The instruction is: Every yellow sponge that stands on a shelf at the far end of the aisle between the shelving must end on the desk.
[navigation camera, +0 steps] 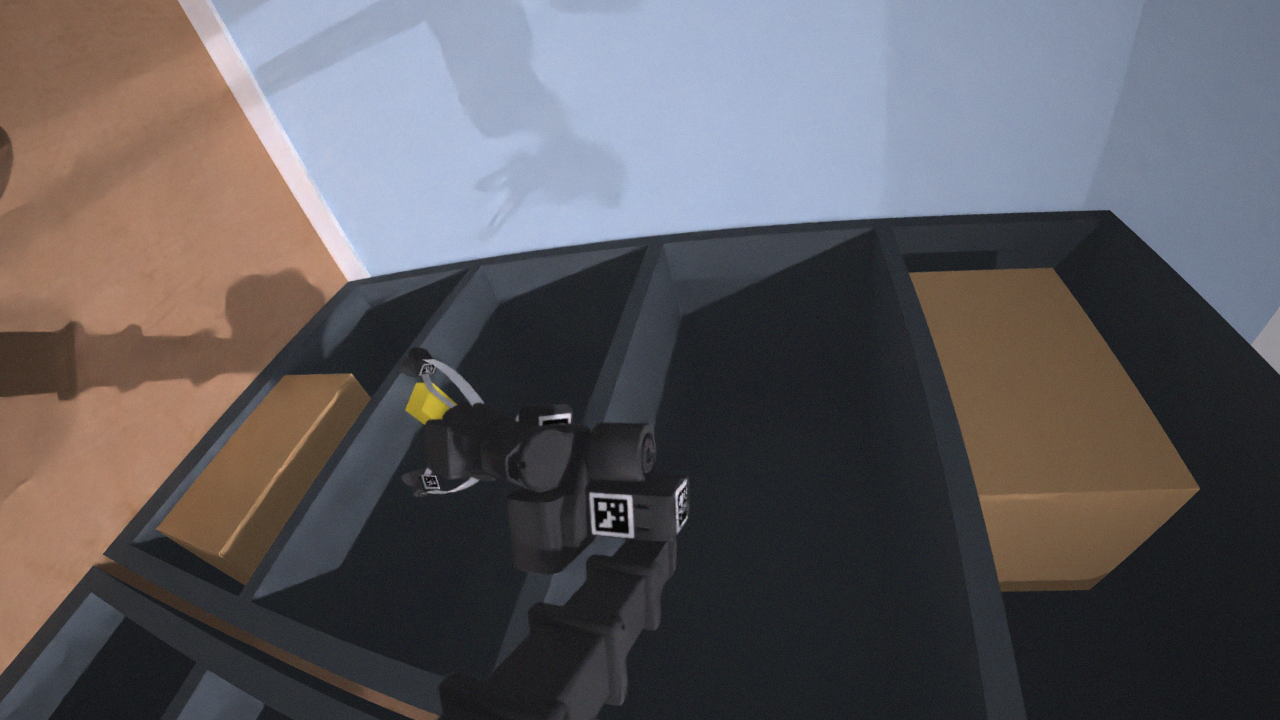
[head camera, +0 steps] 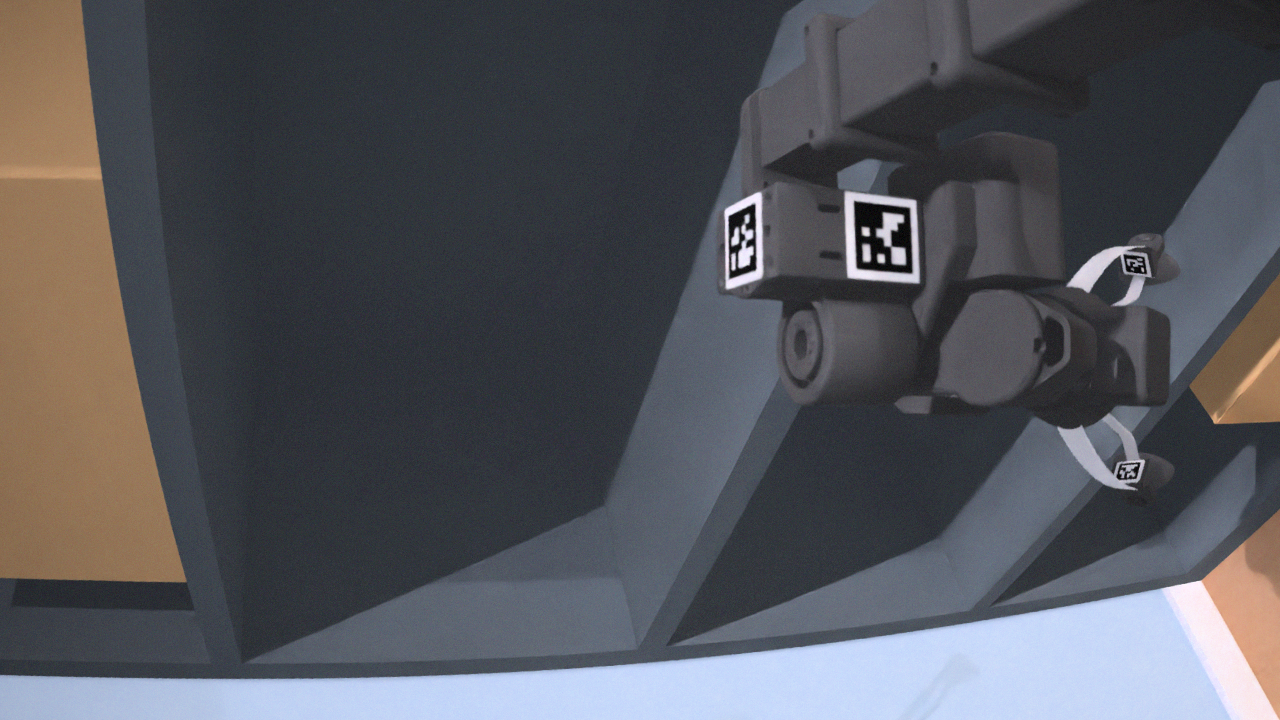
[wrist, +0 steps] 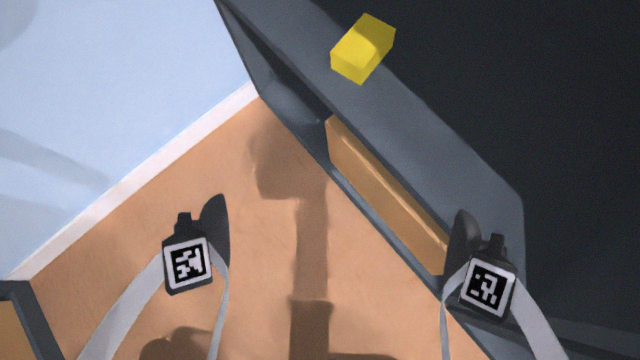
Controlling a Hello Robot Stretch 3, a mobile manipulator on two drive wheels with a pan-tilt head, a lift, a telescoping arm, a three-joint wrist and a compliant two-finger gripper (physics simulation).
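Frame: origin at the robot's base, x ahead, y left, z up, level; metres.
Where they show: gripper, fingertip midpoint: point(navigation camera: 412, 420).
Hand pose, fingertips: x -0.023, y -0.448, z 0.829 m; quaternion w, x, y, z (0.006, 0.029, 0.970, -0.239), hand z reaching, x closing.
Each offset is from my fingertips to the top centre of the thing. Level surfaces: height alone.
A yellow sponge @(0.338 m right, 0.035 m back, 0.251 m down) point(navigation camera: 424, 401) point(wrist: 361, 50) stands on a shelf board @(0.296 m down) point(navigation camera: 332, 510) point(wrist: 425, 135) of the dark shelving. In the head camera view the sponge does not show; the wrist and gripper cover part of that shelf. My gripper point(head camera: 1160, 367) point(navigation camera: 416, 420) point(wrist: 337, 228) is open, with nothing between its fingertips. In the navigation view the sponge overlaps the space between the fingers, near one finger. In the wrist view it lies above and slightly right of the middle of the finger gap, beyond the fingertips. The desk does not show.
A brown box @(0.232 m right, 0.212 m back, 0.483 m down) point(head camera: 1244, 376) point(navigation camera: 268, 465) point(wrist: 385, 185) is in the compartment below the sponge's board. A larger brown box @(0.397 m right, 0.071 m back, 0.889 m up) point(head camera: 80, 358) point(navigation camera: 1065, 385) is in a higher compartment. Upright side panels and shelf edges surround the arm. A blue wall point(head camera: 805, 671) point(navigation camera: 760, 116) point(wrist: 100, 90) stands beside the shelving.
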